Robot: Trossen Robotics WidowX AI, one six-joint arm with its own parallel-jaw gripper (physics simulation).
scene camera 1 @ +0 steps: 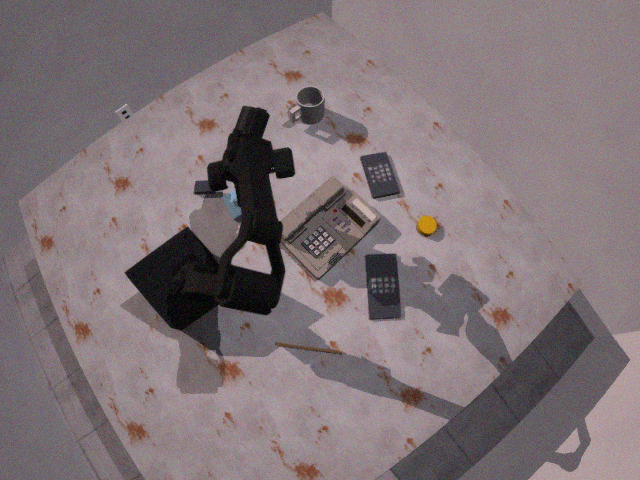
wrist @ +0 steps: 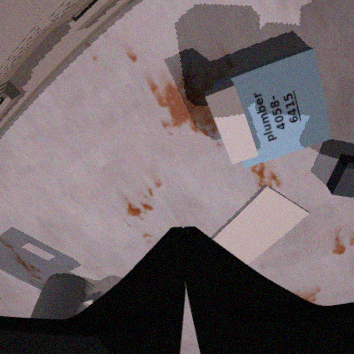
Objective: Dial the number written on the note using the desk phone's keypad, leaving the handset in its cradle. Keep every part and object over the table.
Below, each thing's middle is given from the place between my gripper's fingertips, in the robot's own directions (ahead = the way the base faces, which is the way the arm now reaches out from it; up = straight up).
Now: hand 15 cm to the right of the pale card (wrist: pixel 269 215) and 14 cm above it. The rest, counted from my hand: beige desk phone (scene camera 1: pixel 349 218) 16 cm to the right, 12 cm below, 8 cm ahead.
